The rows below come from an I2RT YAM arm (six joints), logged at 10 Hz.
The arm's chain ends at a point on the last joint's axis. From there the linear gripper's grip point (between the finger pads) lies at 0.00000 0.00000 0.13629 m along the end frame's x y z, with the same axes.
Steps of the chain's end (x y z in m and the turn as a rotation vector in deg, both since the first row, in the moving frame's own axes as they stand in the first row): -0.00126 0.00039 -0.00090 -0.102 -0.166 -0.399; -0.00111 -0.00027 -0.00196 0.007 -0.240 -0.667; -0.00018 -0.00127 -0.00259 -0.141 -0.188 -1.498; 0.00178 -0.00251 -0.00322 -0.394 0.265 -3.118; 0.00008 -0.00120 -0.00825 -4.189 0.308 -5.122
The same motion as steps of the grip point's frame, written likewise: -0.00165 0.00063 -0.00090 -0.102 -0.166 -0.399; -0.00168 -0.00028 -0.00196 0.007 -0.240 -0.667; -0.00062 -0.00093 -0.00259 -0.141 -0.188 -1.498; 0.00244 -0.00159 -0.00322 -0.394 0.265 -3.118; 0.00126 0.00871 -0.00862 -4.189 0.308 -5.122
